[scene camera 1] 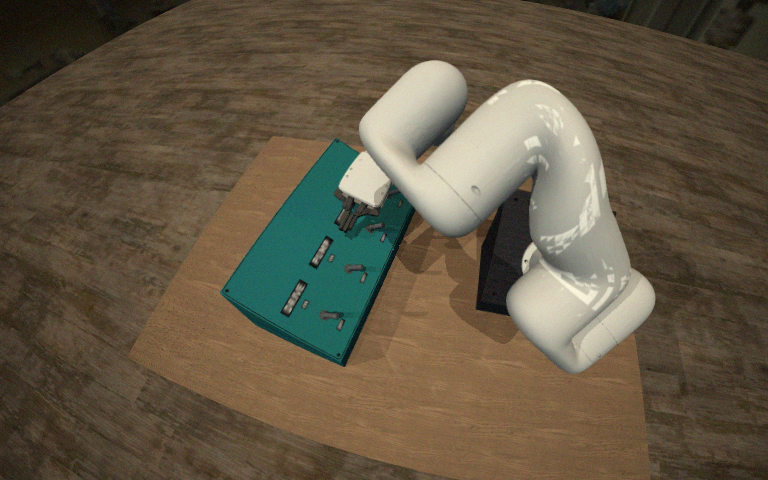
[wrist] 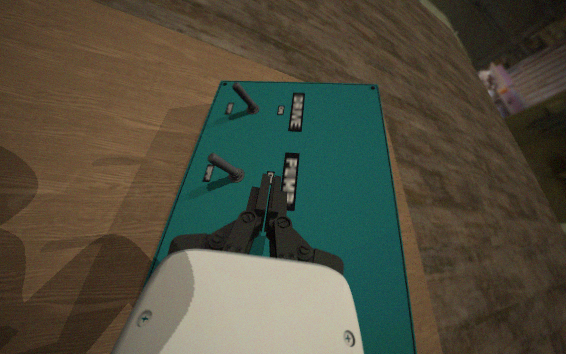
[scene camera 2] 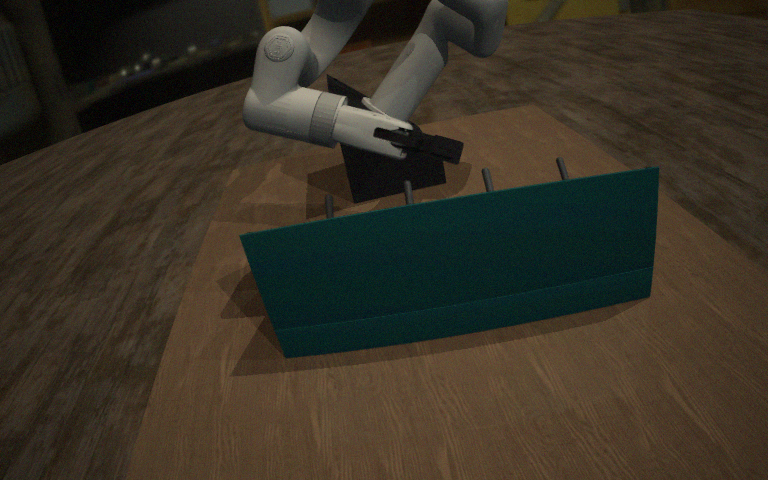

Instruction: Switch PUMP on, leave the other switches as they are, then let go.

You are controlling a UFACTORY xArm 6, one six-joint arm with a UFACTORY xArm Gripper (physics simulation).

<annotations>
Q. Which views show my gripper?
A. Scene camera 1, the wrist view and scene camera 2: all of them.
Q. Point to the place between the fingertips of my gripper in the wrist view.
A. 269, 186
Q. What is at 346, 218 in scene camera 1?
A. My gripper.
</annotations>
